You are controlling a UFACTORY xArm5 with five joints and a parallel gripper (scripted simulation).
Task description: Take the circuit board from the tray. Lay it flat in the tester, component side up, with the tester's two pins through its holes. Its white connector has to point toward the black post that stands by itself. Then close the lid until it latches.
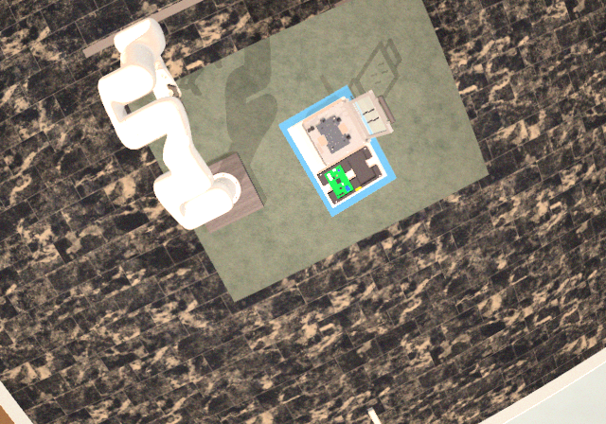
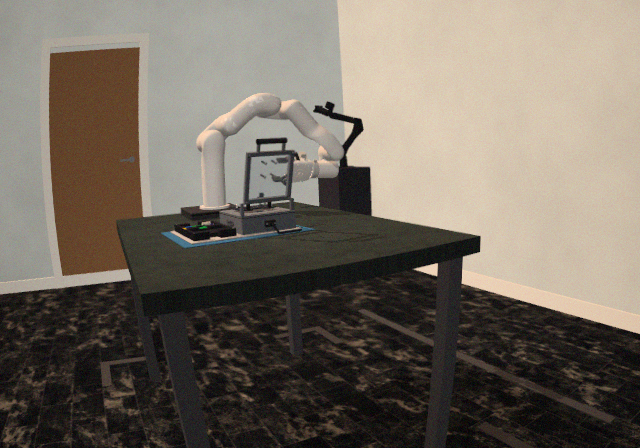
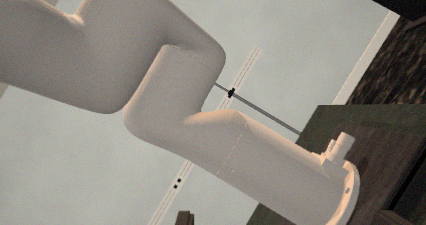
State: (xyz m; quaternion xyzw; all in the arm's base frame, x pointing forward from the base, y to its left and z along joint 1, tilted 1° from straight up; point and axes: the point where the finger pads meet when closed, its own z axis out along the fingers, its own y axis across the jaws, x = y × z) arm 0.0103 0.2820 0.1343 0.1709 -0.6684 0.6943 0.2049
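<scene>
Right now the green circuit board is 470 mm to the right of my hand, 380 mm ahead of it and 140 mm below it. Round my hand: clear lid (560 mm ahead, 290 mm to the right, 20 mm above); dark nest (440 mm ahead, 290 mm to the right, 90 mm below); black block (370 mm ahead, 240 mm to the right, 70 mm below).
</scene>
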